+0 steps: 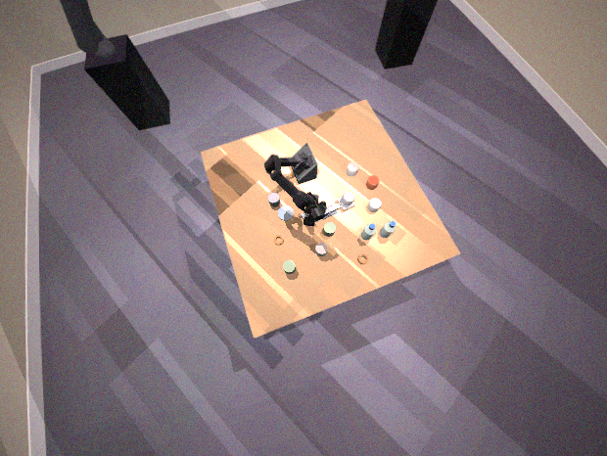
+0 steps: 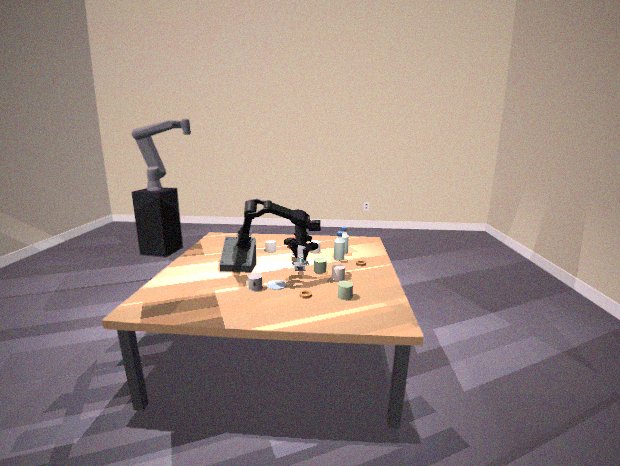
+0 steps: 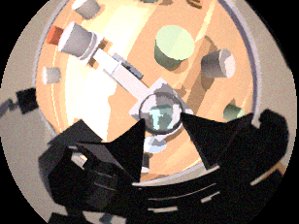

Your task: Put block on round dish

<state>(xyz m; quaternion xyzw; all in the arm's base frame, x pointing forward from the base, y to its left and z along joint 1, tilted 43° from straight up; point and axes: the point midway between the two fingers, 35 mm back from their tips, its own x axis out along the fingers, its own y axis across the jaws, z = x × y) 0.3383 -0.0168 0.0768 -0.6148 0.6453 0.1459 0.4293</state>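
Now: gripper tip 1 cm above the block. Round my gripper tip: small balance: 3 cm behind, 12 cm to the left, 6 cm below; then round pale dish: 9 cm behind, 14 cm to the right, 9 cm below; then orange cup: 14 cm behind, 44 cm to the left, 6 cm below.
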